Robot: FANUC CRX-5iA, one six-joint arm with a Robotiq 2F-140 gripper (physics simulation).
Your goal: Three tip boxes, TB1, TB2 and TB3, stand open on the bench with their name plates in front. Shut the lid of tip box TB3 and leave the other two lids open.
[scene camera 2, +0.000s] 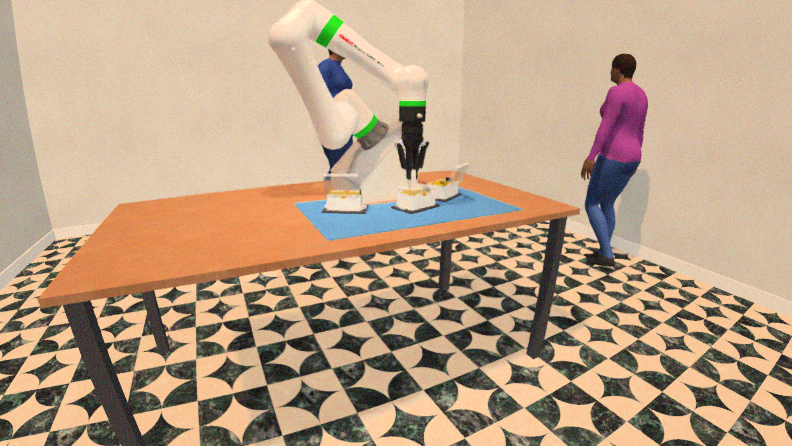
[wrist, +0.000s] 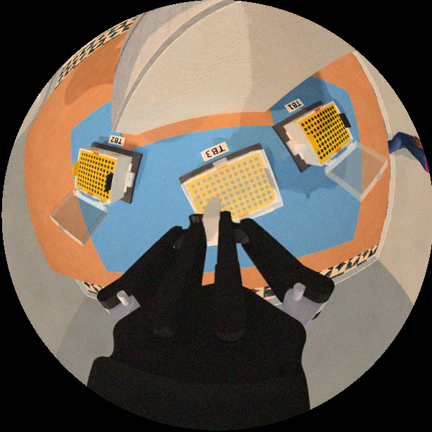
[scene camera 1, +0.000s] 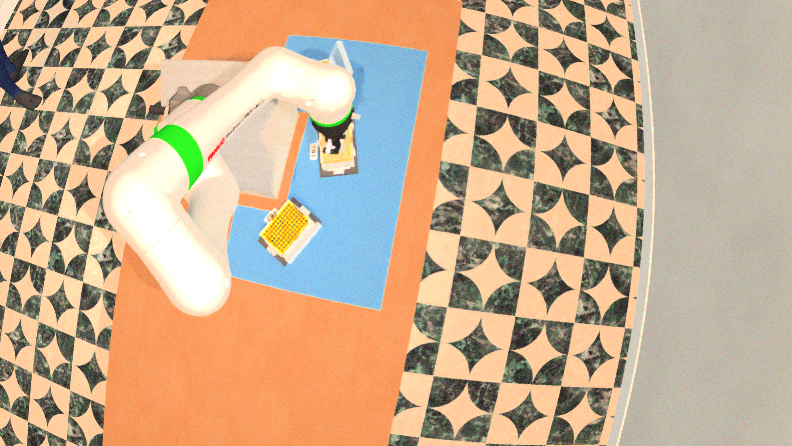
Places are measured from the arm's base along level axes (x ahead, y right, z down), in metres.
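Pixels of known places: gripper, fingertip midpoint: (scene camera 2: 411,188) (scene camera 1: 338,149); arm's base at its link origin: (scene camera 2: 375,137).
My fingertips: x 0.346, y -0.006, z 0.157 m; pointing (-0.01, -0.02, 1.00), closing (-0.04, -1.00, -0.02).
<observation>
Ahead of a thing's pixels: the offset from my fingertips to its top centre. "spot": to the spot under its first point. Level surfaces: height alone.
Tip box TB3 @(dx -0.027, dy -0.023, dz -0.001 m) (scene camera 1: 338,163) (scene camera 2: 415,200) (wrist: 232,186) stands in the middle of the mat. Its clear lid lies down over the yellow tip rack, which looks pale through it. My gripper (scene camera 1: 332,148) (scene camera 2: 411,181) (wrist: 215,207) is shut and empty, pointing down with its fingertips at the lid, near the side away from the name plate; contact is hard to tell. TB2 (scene camera 1: 285,226) (scene camera 2: 344,201) (wrist: 96,174) has its lid @(spot: dx -0.011, dy +0.259, dz -0.041 m) (scene camera 2: 341,182) (wrist: 79,217) raised. TB1 @(dx -0.133, dy -0.200, dz +0.011 m) (scene camera 2: 445,190) (wrist: 325,133) has its lid (scene camera 1: 340,56) (scene camera 2: 461,173) (wrist: 357,171) raised; the arm hides most of that box in scene camera 1.
Name plates TB3 @(spot: dx -0.079, dy -0.005, dz +0.075 m) (scene camera 1: 313,151) (wrist: 214,150), TB2 (wrist: 117,140) and TB1 (wrist: 294,105) lie on the robot base's side of the boxes. The blue mat @(dz +0.077 m) (scene camera 1: 354,249) (scene camera 2: 343,228) lies on the orange bench @(dz +0.080 m) (scene camera 1: 249,360) (scene camera 2: 182,243). A person in magenta (scene camera 2: 626,121) stands beyond the bench, another in blue (scene camera 2: 335,77) behind the arm.
</observation>
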